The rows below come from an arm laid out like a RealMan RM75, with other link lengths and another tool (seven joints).
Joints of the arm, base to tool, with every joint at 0 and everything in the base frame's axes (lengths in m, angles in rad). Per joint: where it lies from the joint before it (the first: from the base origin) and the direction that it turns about. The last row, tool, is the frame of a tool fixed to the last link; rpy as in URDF.
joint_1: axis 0 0 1 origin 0.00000 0.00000 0.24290
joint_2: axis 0 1 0 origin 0.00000 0.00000 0.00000
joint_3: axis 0 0 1 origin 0.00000 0.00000 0.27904
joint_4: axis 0 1 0 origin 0.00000 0.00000 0.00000
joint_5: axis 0 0 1 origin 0.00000 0.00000 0.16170
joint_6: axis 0 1 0 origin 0.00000 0.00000 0.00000
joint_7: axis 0 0 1 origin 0.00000 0.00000 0.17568
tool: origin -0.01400 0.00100 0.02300 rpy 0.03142 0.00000 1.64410
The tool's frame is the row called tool.
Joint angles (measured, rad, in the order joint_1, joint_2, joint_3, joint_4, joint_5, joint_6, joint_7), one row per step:
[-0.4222, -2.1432, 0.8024, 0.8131, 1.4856, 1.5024, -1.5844]
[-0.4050, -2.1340, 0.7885, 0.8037, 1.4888, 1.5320, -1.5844]
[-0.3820, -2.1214, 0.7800, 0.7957, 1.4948, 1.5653, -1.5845]
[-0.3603, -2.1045, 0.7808, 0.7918, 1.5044, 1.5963, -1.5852]
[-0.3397, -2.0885, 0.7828, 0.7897, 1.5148, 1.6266, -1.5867]
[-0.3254, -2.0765, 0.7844, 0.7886, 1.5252, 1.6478, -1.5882]
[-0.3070, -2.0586, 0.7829, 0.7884, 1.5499, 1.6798, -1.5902]
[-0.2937, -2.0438, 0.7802, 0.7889, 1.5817, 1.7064, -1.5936]
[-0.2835, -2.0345, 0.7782, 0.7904, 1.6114, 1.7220, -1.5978]
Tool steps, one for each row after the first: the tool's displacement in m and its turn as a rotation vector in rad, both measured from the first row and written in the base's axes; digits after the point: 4 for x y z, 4 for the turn. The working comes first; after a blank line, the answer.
Tool pose at each row, in the base's axes (x y z in m, rotation vector in rad; the steps are taken from these numbers as rounded here):
[-0.1831, 0.3350, -0.0170, -1.8527, 1.0439, -0.4214]
[-0.1899, 0.3288, -0.0138, -1.8590, 1.0341, -0.4278]
[-0.1983, 0.3204, -0.0108, -1.8722, 1.0292, -0.4322]
[-0.2066, 0.3117, -0.0082, -1.8920, 1.0376, -0.4326]
[-0.2141, 0.3030, -0.0060, -1.9129, 1.0473, -0.4342]
[-0.2196, 0.2965, -0.0046, -1.9312, 1.0554, -0.4340]
[-0.2281, 0.2870, -0.0028, -1.9631, 1.0719, -0.4302]
[-0.2358, 0.2785, -0.0026, -2.0002, 1.0879, -0.4246]
[-0.2424, 0.2721, -0.0034, -2.0348, 1.0963, -0.4160]

[-0.0068, -0.0062, 0.0032, -0.0070, -0.0062, 0.0055]
[-0.0152, -0.0146, 0.0062, -0.0195, -0.0060, 0.0102]
[-0.0235, -0.0233, 0.0088, -0.0371, 0.0061, 0.0092]
[-0.0310, -0.0320, 0.0110, -0.0563, 0.0185, 0.0070]
[-0.0365, -0.0385, 0.0124, -0.0724, 0.0301, 0.0060]
[-0.0450, -0.0480, 0.0142, -0.0992, 0.0534, 0.0040]
[-0.0527, -0.0565, 0.0144, -0.1295, 0.0794, 0.0041]
[-0.0593, -0.0629, 0.0136, -0.1557, 0.1021, 0.0096]

